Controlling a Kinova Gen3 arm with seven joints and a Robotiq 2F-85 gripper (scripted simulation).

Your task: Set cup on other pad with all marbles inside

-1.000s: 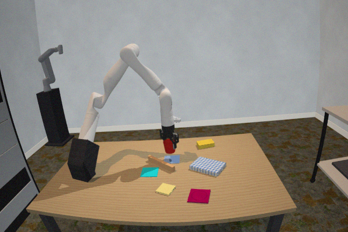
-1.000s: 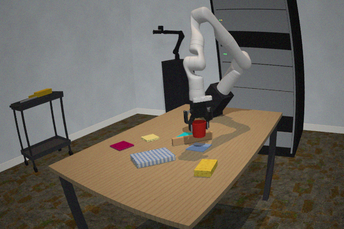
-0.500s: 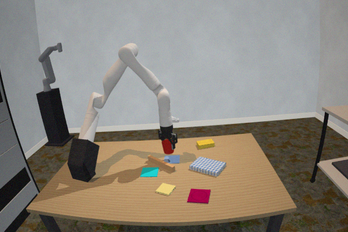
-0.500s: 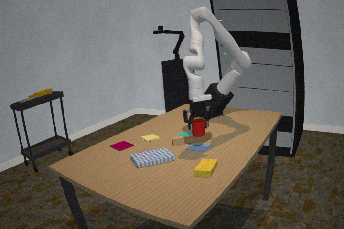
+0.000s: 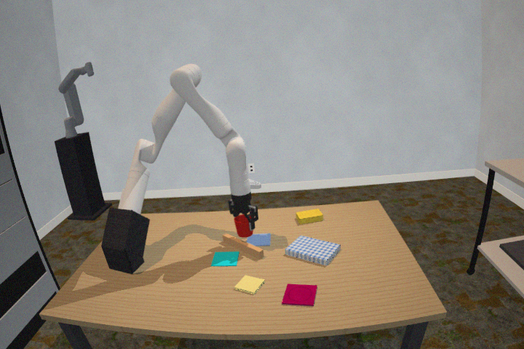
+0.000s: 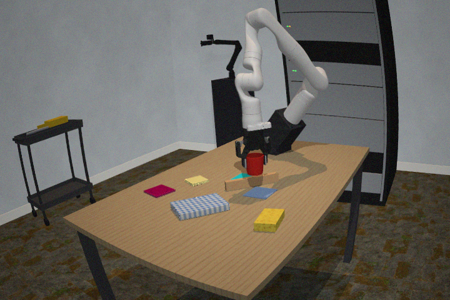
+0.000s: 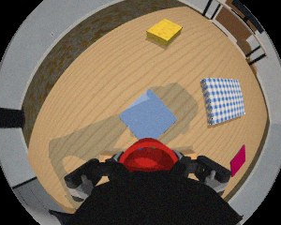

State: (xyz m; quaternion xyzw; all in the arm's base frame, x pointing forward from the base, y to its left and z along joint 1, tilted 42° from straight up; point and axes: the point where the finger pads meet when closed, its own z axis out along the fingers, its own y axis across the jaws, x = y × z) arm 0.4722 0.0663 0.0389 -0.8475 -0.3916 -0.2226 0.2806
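Now: the wooden rail 90 mm below my hand, 30 mm to the right of it and 20 mm behind it. Round my hand: red cup 20 mm below.
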